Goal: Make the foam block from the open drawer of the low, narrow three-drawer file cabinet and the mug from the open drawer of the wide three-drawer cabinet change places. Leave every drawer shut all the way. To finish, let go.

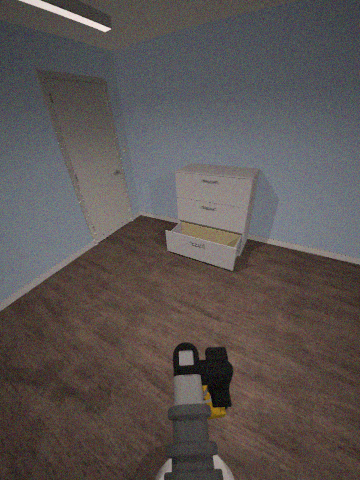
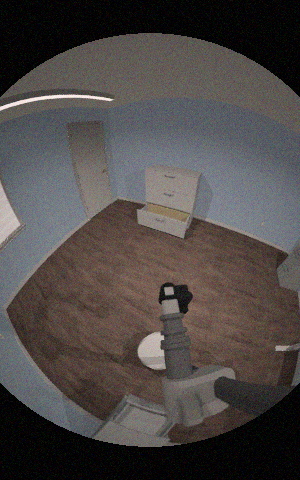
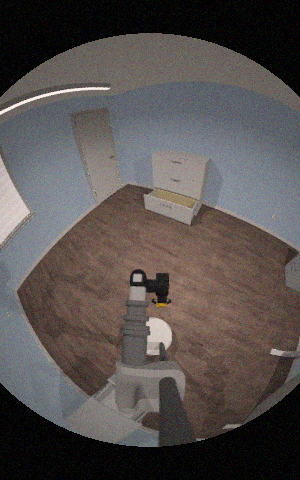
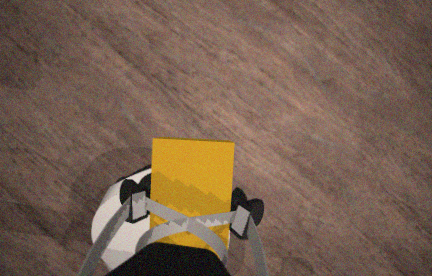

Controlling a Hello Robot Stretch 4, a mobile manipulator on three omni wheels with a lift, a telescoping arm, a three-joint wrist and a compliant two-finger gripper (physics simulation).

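My gripper (image 3: 161, 301) (image 4: 192, 196) is shut on the yellow foam block (image 1: 217, 412) (image 3: 161, 305) (image 4: 192, 170) and holds it above the floor. The wide three-drawer cabinet (image 1: 216, 188) (image 2: 171, 185) (image 3: 180, 170) stands by the far wall, well beyond the gripper. Its bottom drawer (image 1: 200, 251) (image 2: 161, 221) (image 3: 166, 206) is open, with a tan inside; its upper two are shut. The mug does not show. A low pale cabinet (image 2: 127, 434) (image 3: 92, 417), apparently the narrow one, shows partly at the bottom edge with an open drawer (image 2: 145, 420); my arm hides part of it.
A door (image 1: 90, 150) (image 2: 89, 165) (image 3: 95, 150) is in the wall left of the wide cabinet. My round white base (image 2: 151, 352) (image 3: 161, 334) shows below the arm. A grey unit (image 2: 290, 270) (image 3: 294, 275) and a pale bar-like piece (image 2: 287, 348) (image 3: 283, 353) stand at the right edge.
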